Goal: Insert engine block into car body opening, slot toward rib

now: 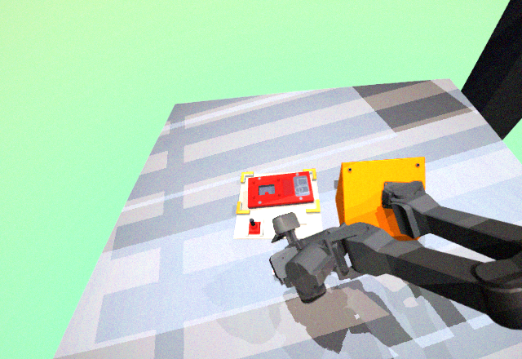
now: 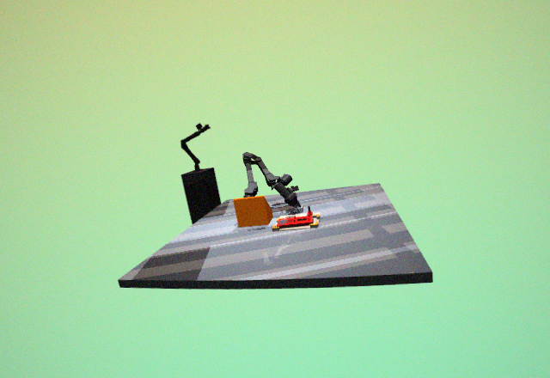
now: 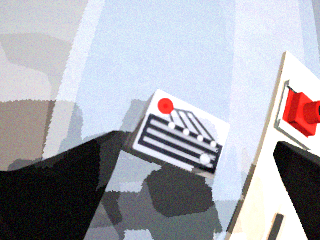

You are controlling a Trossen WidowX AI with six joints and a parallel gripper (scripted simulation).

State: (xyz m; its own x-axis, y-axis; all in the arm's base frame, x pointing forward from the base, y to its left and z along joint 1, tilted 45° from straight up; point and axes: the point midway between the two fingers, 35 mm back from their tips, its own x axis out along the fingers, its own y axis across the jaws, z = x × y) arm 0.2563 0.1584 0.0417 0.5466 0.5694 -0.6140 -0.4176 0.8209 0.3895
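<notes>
The grey engine block lies 10 mm to the left of my gripper tip and 20 mm below it.
</notes>
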